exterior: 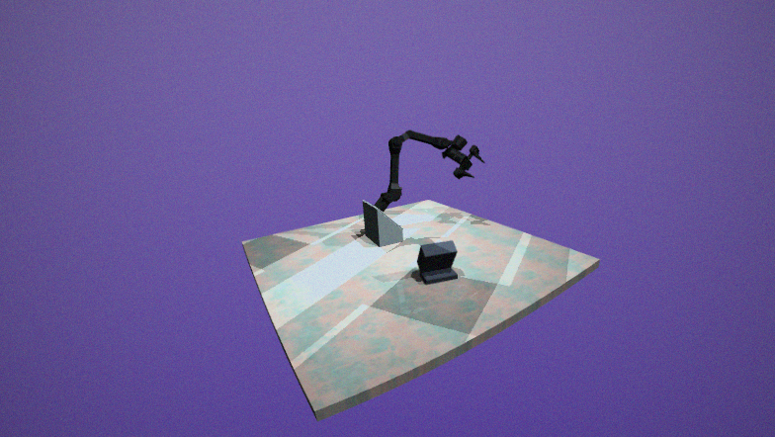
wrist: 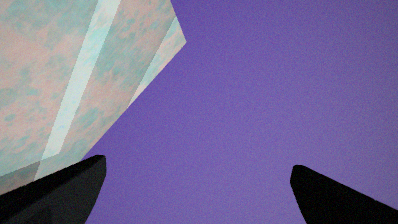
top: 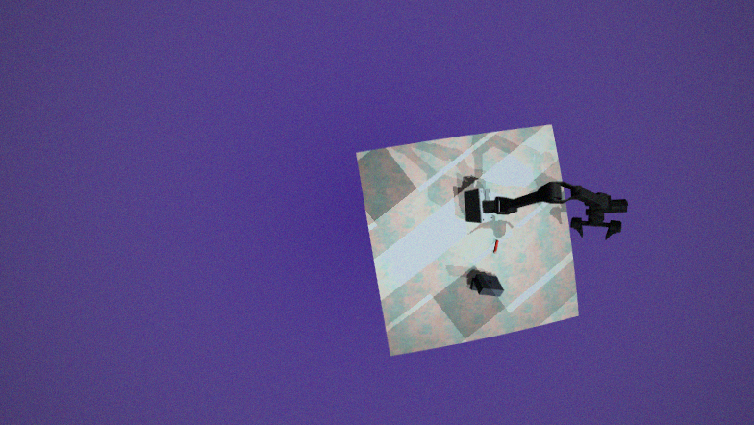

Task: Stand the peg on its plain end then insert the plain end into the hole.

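My gripper tip is now 7 cm short of the red peg, 34 cm to the left of it and 32 cm above it. The rest, counted from my gripper tip: sloped grey panel: 26 cm ahead, 45 cm to the right, 25 cm below.
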